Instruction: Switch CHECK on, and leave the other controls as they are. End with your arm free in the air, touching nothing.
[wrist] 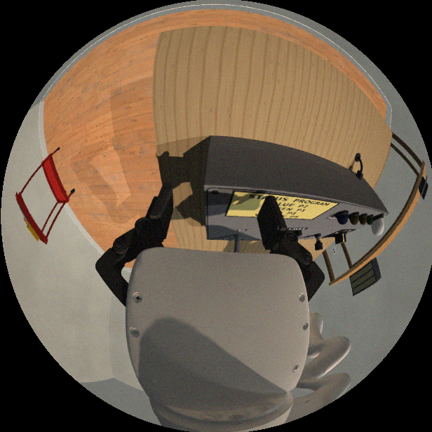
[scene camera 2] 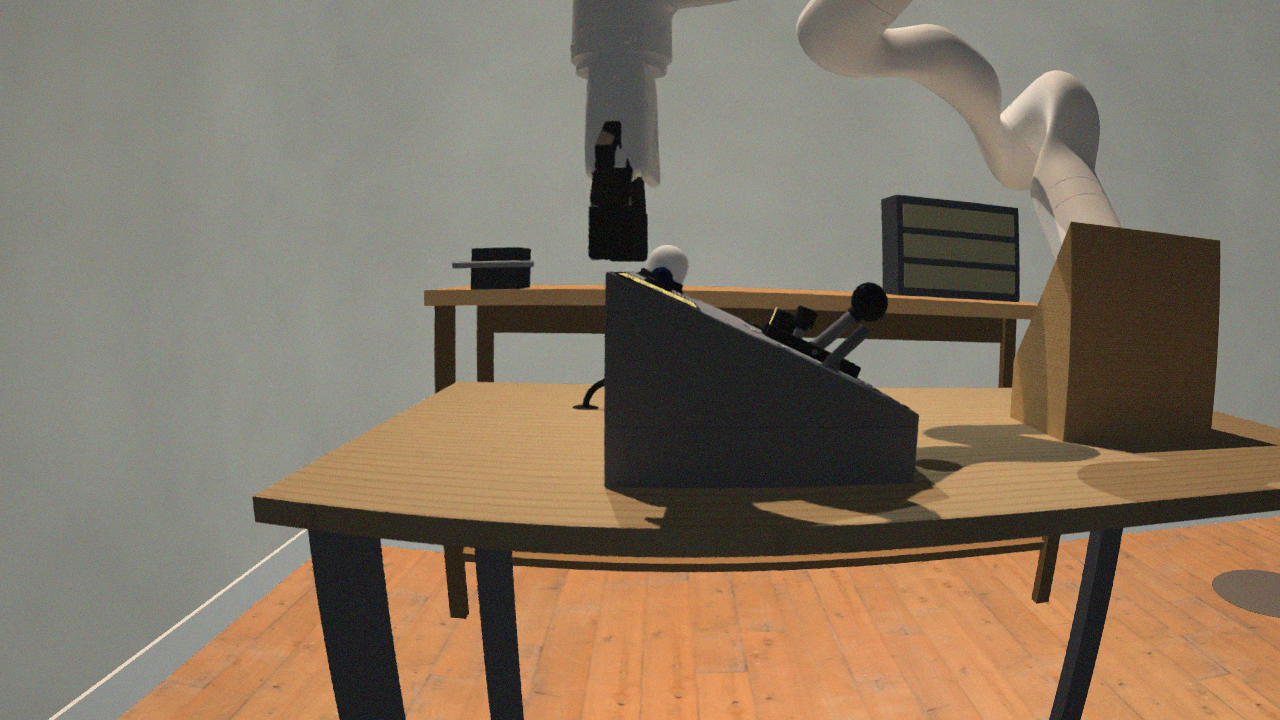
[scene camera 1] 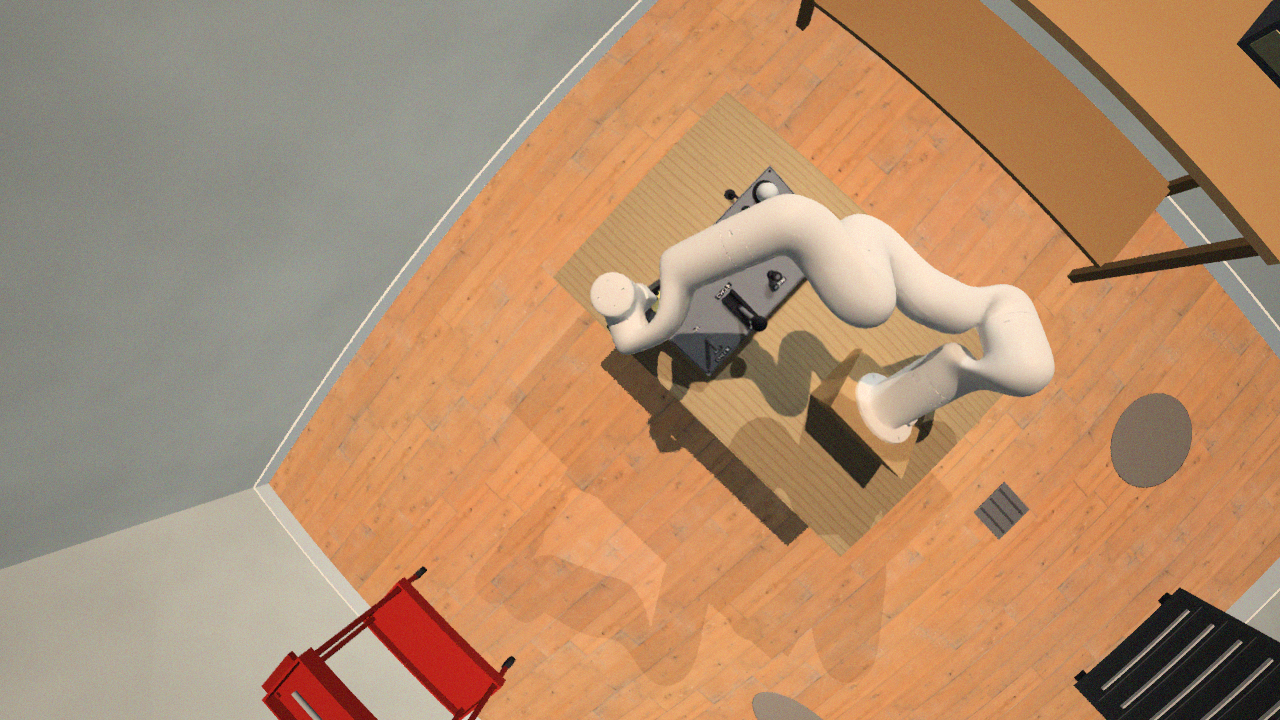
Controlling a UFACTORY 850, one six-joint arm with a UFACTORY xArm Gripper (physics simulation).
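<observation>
The sloped grey console [scene camera 1: 687, 315] [scene camera 2: 716, 402] [wrist: 280, 159] stands on the wooden table. A small metal toggle [scene camera 1: 713, 345] [scene camera 2: 845, 348] [wrist: 237, 243] near its low end leans toward the low front edge, away from the small ON mark; its own label is not clearly readable, so I cannot confirm it is CHECK. The black-ball lever [scene camera 1: 759, 323] [scene camera 2: 869, 302] stands beside it. My gripper [scene camera 2: 617, 257] [wrist: 218, 199] is open and empty. In scene camera 2 it hangs slightly above the console's high rear edge. In the wrist view one finger covers part of the yellow sign [wrist: 241, 205]. Scene camera 1's view of the fingers is mostly blocked by the arm.
A white dome [scene camera 1: 767, 189] [scene camera 2: 667, 264] [wrist: 378, 227] and a row of round lamps, including a blue one [wrist: 342, 217], sit along the high side. Black knobs [scene camera 1: 776, 279] [scene camera 2: 803, 317] [wrist: 318, 244] stand on the slope. A wooden box [scene camera 2: 1141, 340] stands by the arm's base.
</observation>
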